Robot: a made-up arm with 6 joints.
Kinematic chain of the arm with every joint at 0, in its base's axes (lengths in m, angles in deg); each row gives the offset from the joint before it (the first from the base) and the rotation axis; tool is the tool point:
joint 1: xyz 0 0 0.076 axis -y
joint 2: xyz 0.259 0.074 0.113 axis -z
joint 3: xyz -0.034 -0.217 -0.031 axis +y
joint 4: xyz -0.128 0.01 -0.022 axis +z
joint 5: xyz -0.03 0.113 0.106 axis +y
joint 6: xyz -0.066 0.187 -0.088 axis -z
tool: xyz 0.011 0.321 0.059
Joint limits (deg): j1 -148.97..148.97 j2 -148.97..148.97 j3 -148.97..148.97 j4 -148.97..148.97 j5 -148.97..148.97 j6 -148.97..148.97
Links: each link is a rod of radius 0.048 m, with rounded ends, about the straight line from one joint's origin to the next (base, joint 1, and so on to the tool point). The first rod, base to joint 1, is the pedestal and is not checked.
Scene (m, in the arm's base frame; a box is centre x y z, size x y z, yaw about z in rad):
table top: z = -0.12
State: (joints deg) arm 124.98 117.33 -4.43 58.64 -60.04 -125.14
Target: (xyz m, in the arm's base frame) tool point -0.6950 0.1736 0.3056
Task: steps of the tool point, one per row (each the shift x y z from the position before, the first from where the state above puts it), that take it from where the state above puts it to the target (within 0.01 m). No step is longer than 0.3 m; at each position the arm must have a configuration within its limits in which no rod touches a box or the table.
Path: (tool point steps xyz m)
1: -0.1704 0.0239 0.1208
2: -0.2208 -0.0524 0.0533
3: -0.2103 -0.1278 -0.0407
4: -0.1364 -0.1786 -0.1266

